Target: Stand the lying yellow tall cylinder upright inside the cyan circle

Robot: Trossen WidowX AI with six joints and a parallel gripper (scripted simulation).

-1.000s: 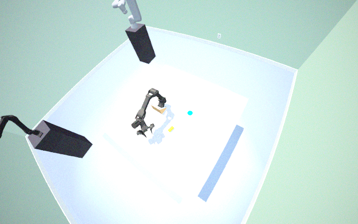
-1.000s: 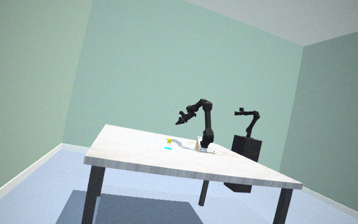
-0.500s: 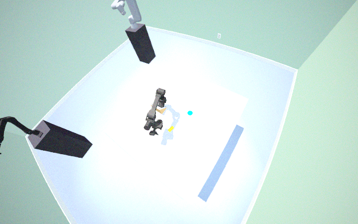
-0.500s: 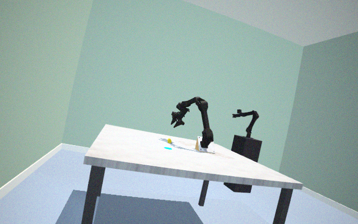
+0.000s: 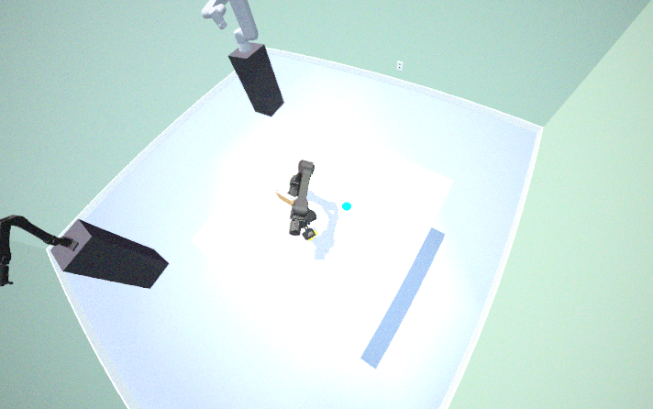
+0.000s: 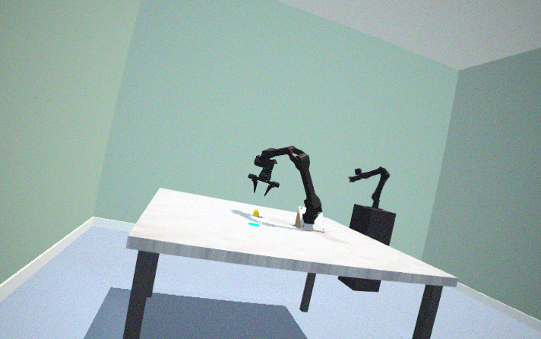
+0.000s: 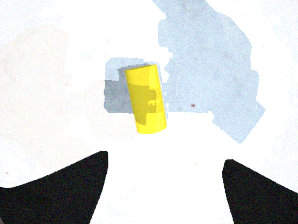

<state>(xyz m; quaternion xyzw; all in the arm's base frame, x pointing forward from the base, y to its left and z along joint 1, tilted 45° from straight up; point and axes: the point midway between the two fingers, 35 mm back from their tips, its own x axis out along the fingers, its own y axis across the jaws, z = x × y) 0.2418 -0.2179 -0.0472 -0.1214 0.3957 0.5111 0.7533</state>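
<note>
Right now my gripper tip is 11 cm above the yellow cylinder and 1 cm to the right of it. The rest, counted from my gripper tip: cyan circle: 29 cm to the left, 13 cm below, 9 cm ahead.
</note>
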